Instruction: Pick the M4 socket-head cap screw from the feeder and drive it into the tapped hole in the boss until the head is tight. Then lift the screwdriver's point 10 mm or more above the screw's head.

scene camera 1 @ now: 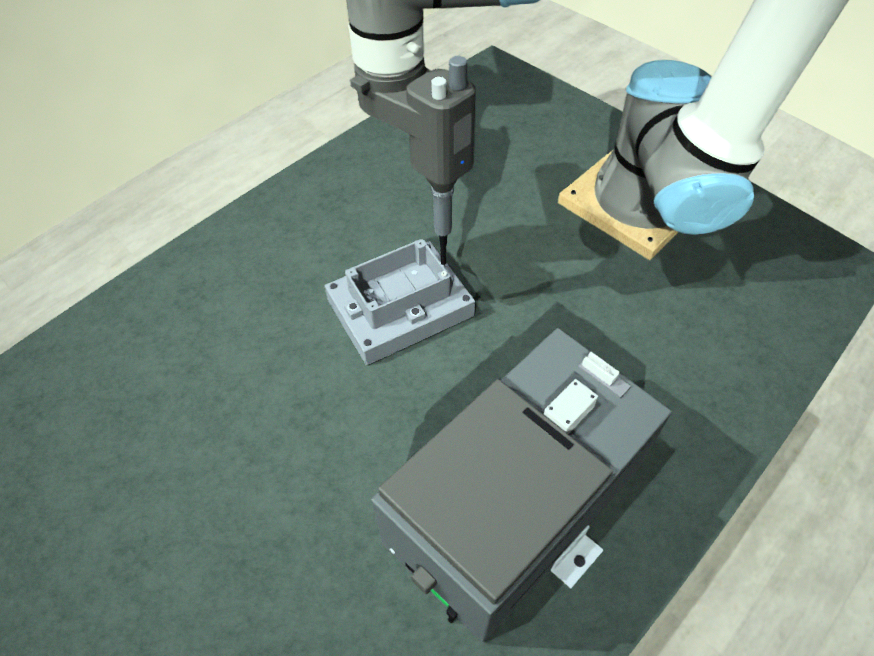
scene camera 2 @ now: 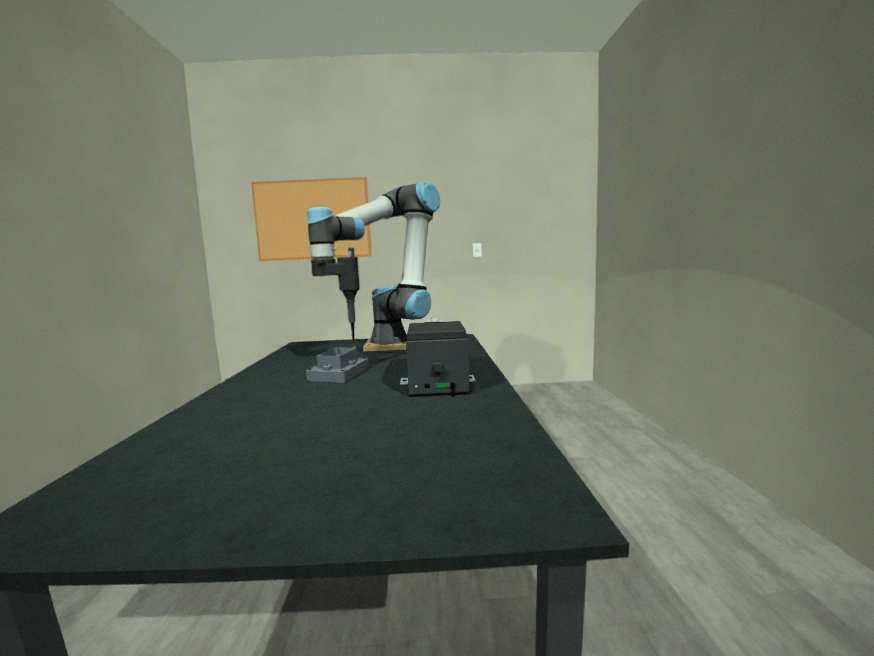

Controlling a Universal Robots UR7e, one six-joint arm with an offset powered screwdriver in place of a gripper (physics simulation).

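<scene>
The powered screwdriver (scene camera 1: 443, 263) (scene camera 2: 353, 338) points straight down, its thin black bit ending a little above the near right corner of the grey housing, apart from it in the scene camera 2 view. No screw can be made out at the bit's point; whether it holds one I cannot tell. The open-topped grey housing (scene camera 1: 411, 306) (scene camera 2: 337, 358) sits on a grey fixture plate (scene camera 1: 395, 343) (scene camera 2: 326, 376). Its corner boss (scene camera 1: 444, 273) shows close below the bit; the hole and any screw head are too small to tell. The feeder (scene camera 1: 494, 487) (scene camera 2: 437, 363) is a dark box with a lid.
The arm's base stands on a wooden board (scene camera 1: 614, 228) (scene camera 2: 384, 347) behind the housing and feeder. A metal bracket (scene camera 1: 576, 559) projects from the feeder's side. A white block (scene camera 1: 571, 404) sits on the feeder's lower deck. Everything stands on a dark green table top (scene camera 1: 211, 451) (scene camera 2: 317, 466).
</scene>
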